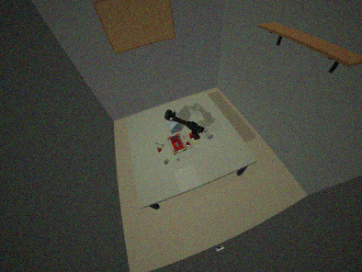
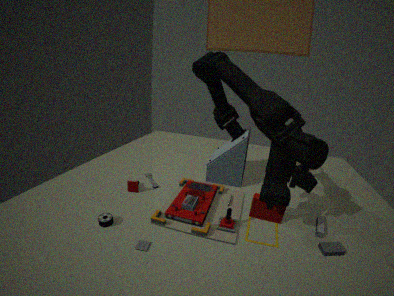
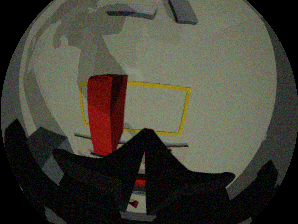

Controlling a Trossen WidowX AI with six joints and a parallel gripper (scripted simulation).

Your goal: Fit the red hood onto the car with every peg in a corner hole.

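The red hood lies 50 mm behind my gripper tip and 30 mm below it. From my gripper tip the other things lie so: dark wheel 160 mm ahead, 400 mm to the right, 60 mm below; grey engine block 210 mm to the right, 50 mm below.
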